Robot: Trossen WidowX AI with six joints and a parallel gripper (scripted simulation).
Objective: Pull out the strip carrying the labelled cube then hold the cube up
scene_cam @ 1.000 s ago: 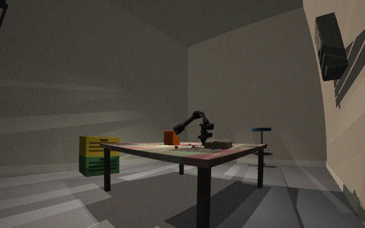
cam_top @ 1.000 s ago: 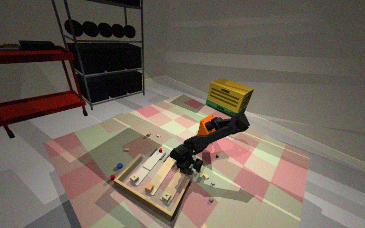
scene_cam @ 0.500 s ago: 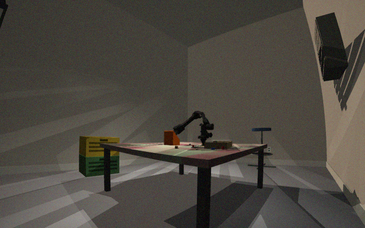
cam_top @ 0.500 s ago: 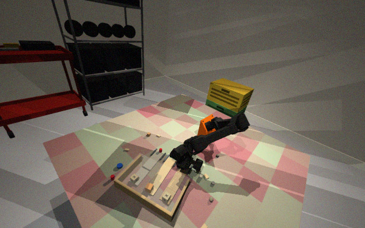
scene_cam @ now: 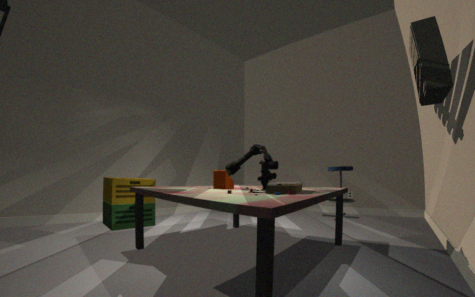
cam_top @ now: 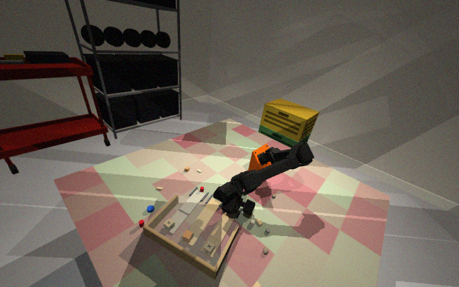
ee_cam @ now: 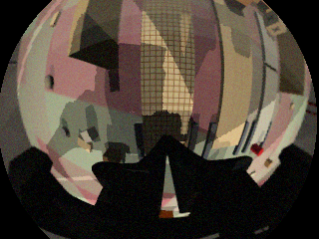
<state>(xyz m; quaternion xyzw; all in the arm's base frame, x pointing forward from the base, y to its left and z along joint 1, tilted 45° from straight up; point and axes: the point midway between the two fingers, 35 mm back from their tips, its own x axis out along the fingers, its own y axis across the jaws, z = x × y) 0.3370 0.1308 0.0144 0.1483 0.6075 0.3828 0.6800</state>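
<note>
The grid strip lies 9 cm ahead of my gripper tip and 3 cm to the left of it. Round my gripper tip: blue disc: 28 cm ahead, 24 cm to the right.
</note>
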